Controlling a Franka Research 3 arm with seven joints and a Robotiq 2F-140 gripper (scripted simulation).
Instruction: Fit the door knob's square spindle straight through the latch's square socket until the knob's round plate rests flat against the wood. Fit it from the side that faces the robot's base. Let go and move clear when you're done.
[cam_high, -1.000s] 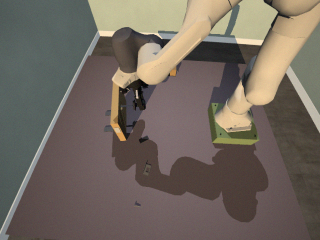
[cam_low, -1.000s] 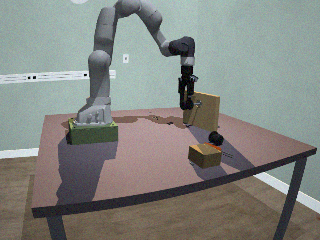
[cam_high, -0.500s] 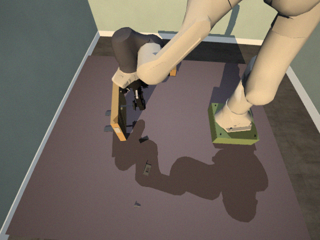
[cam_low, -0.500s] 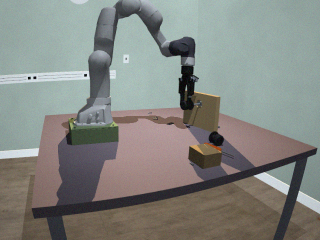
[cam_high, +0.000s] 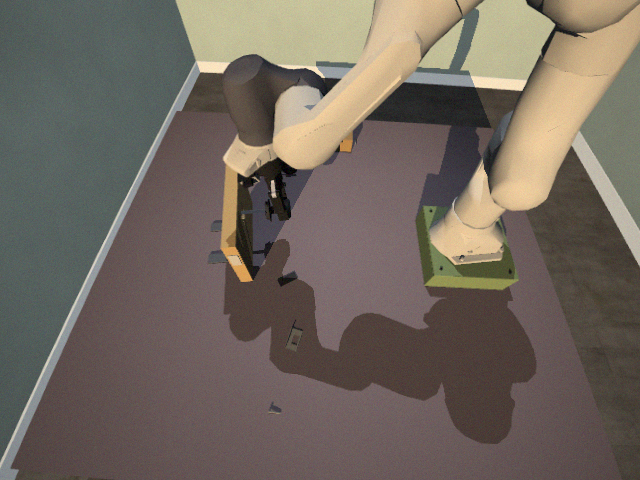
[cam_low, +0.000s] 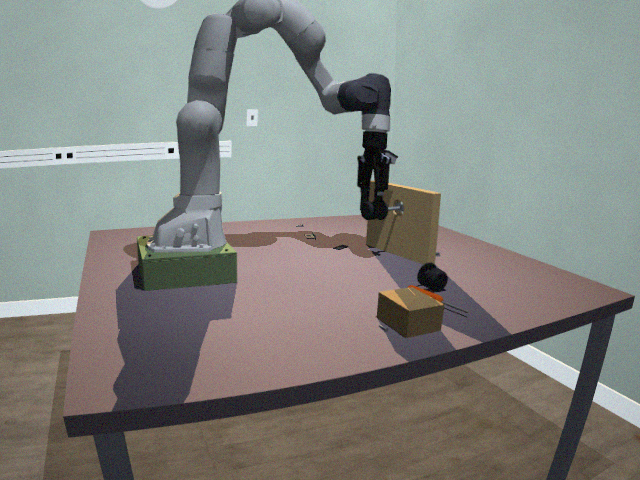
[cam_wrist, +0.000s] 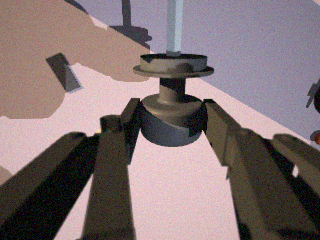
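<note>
Right now my hand is 130 mm short of the wooden door panel, 20 mm to the right of it and 50 mm above it.
</note>
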